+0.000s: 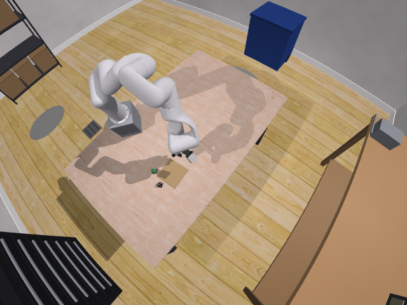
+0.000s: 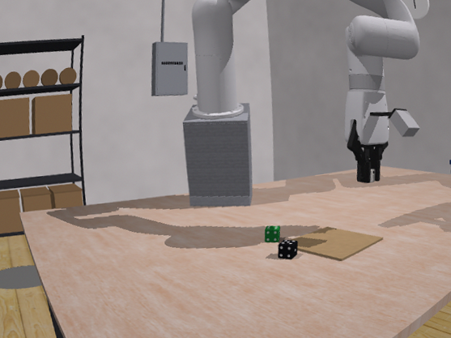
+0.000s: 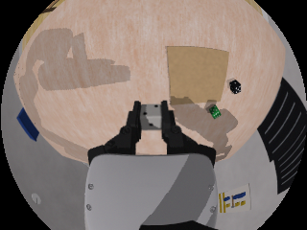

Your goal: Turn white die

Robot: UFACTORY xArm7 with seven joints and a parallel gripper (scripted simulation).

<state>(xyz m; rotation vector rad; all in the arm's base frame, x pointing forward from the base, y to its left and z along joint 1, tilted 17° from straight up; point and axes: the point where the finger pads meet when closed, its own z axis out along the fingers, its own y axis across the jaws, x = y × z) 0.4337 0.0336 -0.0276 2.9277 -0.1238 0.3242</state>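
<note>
Now: hand 12 cm above the brown mat and 11 cm to the left of it. Also, from my hand: green die: 16 cm to the right, 11 cm below, 10 cm behind; black die: 21 cm to the right, 11 cm below, 2 cm behind; white die: 1 cm below.
</note>
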